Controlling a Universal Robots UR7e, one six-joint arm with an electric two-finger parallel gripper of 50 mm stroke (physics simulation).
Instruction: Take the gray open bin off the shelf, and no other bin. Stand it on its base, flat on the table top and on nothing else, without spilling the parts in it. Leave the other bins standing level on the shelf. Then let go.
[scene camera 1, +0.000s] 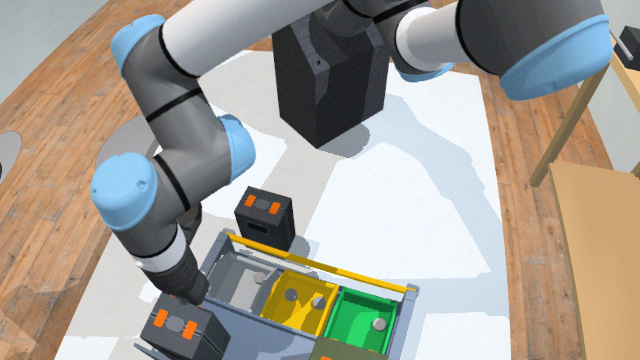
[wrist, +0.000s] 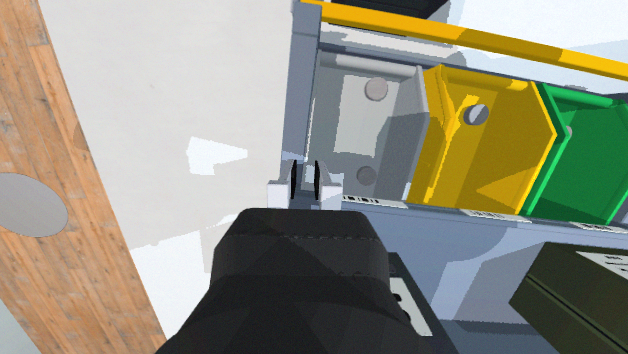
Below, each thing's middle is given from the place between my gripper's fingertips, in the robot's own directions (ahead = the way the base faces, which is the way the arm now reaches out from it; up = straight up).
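Scene:
Yellow bar (scene camera 1: 344, 273), 170 mm to the left of my hand, 130 mm behind, 20 mm below. Green bin (scene camera 1: 351, 321), 280 mm left of my hand, 40 mm below, 20 mm behind. Yellow bin (scene camera 1: 300, 314), 170 mm left of my hand, 20 mm behind, 40 mm below. Gray open bin (scene camera 1: 231, 279), 50 mm left of my hand, 40 mm below, 20 mm behind.

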